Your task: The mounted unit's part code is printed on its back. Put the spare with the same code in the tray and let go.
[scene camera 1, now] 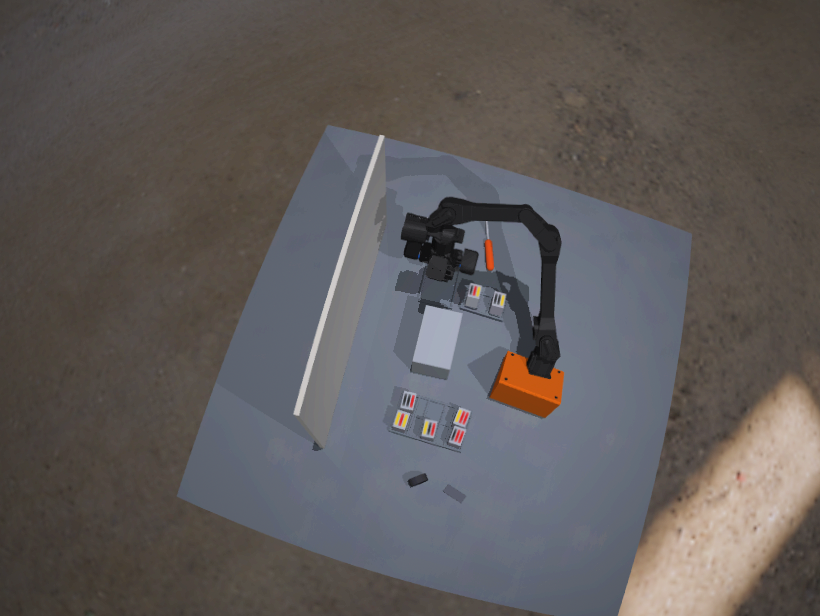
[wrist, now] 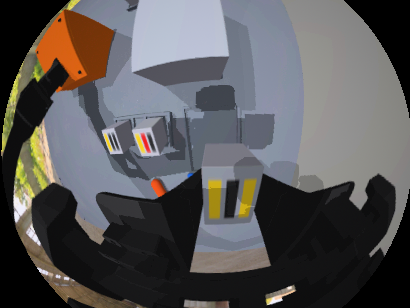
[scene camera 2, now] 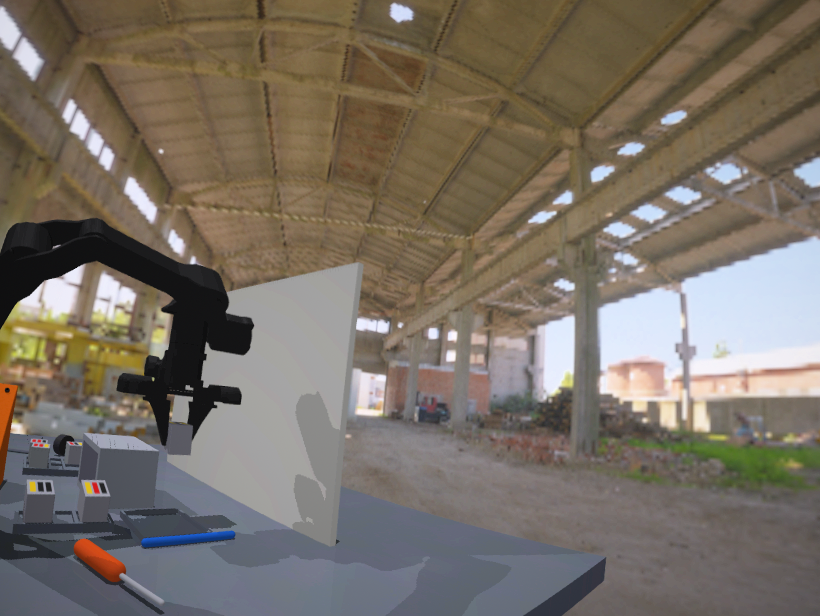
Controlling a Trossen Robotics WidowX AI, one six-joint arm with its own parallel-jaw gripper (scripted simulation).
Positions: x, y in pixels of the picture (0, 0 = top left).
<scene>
my gripper: holds a grey spare [wrist: 231, 174]
</scene>
